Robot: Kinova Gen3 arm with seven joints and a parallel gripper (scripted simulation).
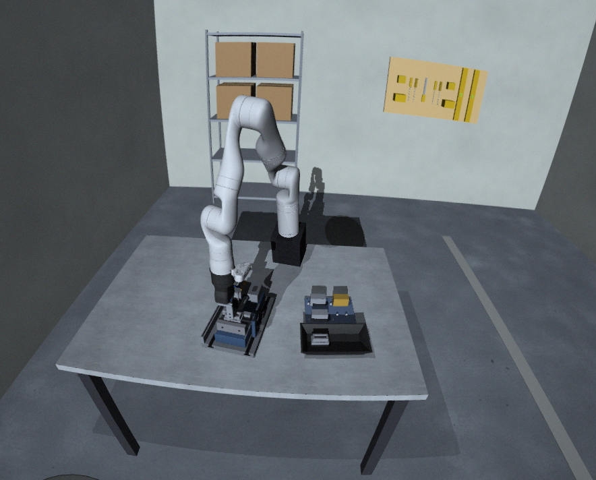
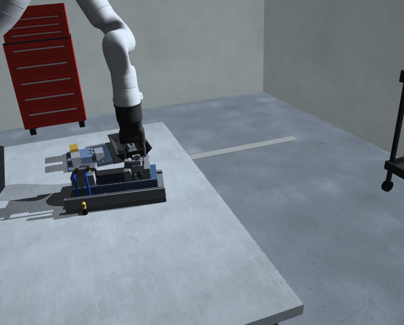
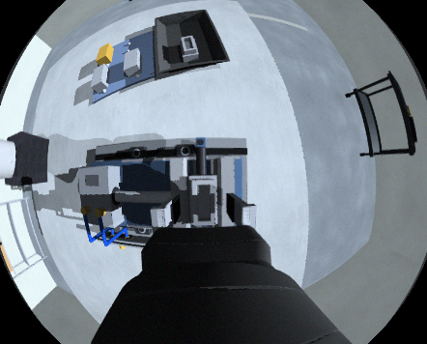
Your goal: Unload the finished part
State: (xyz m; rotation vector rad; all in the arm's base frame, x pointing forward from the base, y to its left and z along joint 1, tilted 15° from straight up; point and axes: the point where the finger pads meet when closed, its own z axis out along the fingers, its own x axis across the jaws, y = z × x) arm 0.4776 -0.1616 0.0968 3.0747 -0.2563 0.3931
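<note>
Now: hand 7 cm past the vise, 1 cm to the right of it and 10 cm above it. Also, from my hand: blue fixture plate 14 cm behind, 34 cm to the left, 13 cm below; then yellow block 20 cm behind, 39 cm to the left, 11 cm below.
</note>
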